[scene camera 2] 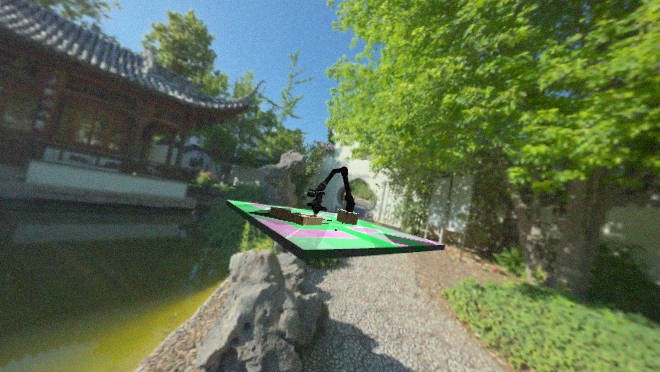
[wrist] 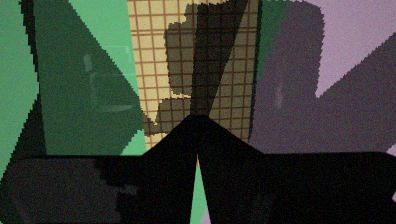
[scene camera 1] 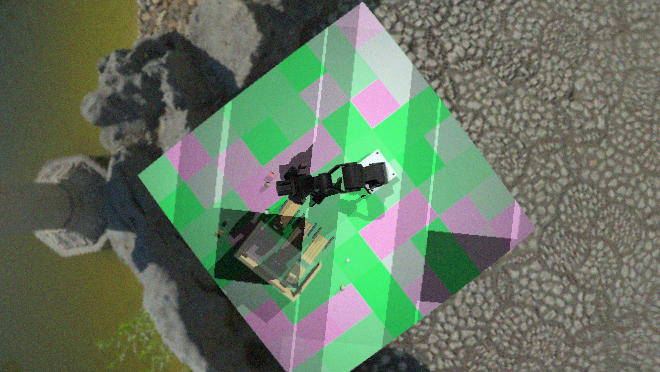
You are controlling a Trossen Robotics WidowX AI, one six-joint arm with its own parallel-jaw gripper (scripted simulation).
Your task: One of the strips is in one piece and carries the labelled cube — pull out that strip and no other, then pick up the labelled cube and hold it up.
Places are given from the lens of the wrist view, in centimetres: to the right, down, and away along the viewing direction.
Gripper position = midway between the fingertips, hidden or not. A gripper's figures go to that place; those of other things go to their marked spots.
my gripper (wrist: 196, 123): 0, 1, 11
tan gridded strip (wrist: 185, 65): -1, -2, 10
